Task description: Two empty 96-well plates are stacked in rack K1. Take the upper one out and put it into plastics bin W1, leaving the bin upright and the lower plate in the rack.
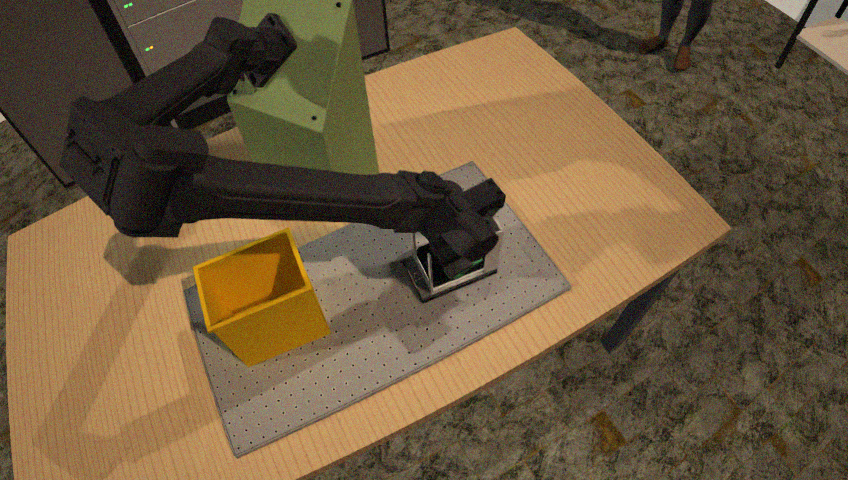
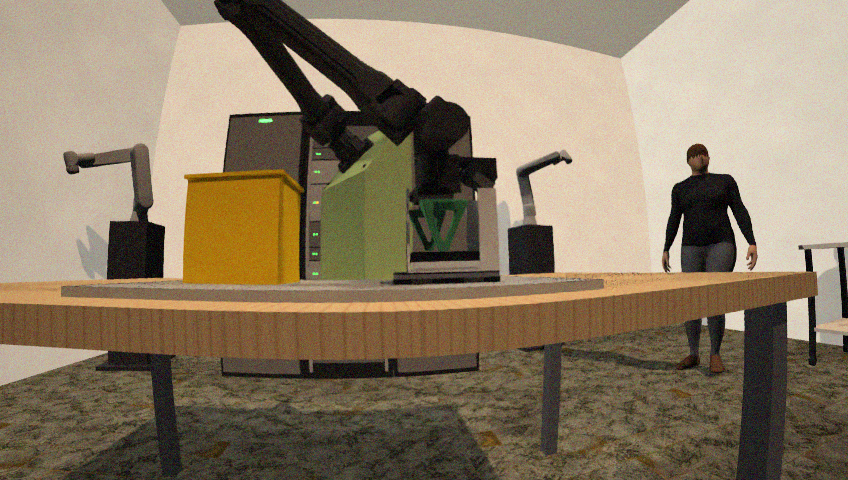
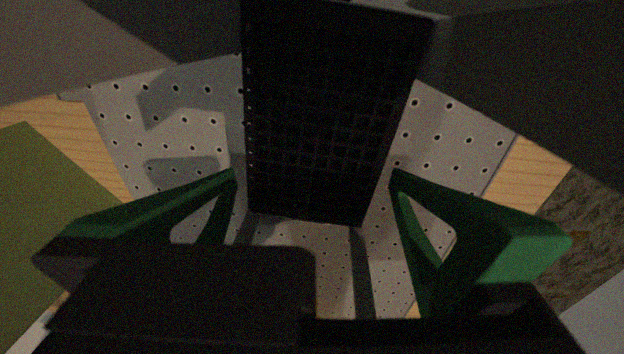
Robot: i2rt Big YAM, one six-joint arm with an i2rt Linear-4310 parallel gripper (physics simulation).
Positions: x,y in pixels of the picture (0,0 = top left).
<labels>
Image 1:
my gripper: 444,257
yellow bin W1: 258,299
black 96-well plate: 439,276
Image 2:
my gripper: 436,251
yellow bin W1: 243,227
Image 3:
my gripper: 312,177
black 96-well plate: 323,95
</labels>
